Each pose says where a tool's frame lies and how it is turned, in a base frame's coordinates. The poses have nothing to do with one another.
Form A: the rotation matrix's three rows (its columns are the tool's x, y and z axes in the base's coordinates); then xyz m. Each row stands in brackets.
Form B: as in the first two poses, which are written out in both.
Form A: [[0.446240, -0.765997, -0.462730], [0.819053, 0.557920, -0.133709], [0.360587, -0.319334, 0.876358]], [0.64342, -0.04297, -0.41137]
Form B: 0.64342, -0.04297, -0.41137, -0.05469, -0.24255, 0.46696, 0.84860
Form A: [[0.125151, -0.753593, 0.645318], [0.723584, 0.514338, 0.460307], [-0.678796, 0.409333, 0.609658]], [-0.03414, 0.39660, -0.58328]
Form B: -0.03414, 0.39660, -0.58328, -0.01699, 0.44145, 0.49249, 0.74986
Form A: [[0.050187, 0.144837, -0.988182], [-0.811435, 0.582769, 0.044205], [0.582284, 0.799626, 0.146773]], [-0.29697, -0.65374, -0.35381]
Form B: -0.29697, -0.65374, -0.35381, 0.28313, -0.58860, -0.35841, 0.66703
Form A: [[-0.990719, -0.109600, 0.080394], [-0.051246, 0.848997, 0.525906], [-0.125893, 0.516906, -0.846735]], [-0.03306, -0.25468, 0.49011]
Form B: -0.03306, -0.25468, 0.49011, -0.04189, 0.96001, 0.27156, 0.05372
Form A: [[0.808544, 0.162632, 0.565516], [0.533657, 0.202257, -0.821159], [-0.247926, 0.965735, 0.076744]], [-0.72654, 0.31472, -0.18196]
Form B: -0.72654, 0.31472, -0.18196, 0.61837, 0.28150, 0.12840, 0.72242
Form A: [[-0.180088, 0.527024, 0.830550], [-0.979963, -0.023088, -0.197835], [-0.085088, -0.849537, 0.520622]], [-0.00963, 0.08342, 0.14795]
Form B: -0.00963, 0.08342, 0.14795, -0.28389, 0.39887, -0.65647, 0.57390
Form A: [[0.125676, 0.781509, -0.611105], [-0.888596, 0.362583, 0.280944], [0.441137, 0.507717, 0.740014]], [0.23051, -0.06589, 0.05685]
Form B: 0.23051, -0.06589, 0.05685, 0.07596, -0.35245, -0.55941, 0.74637
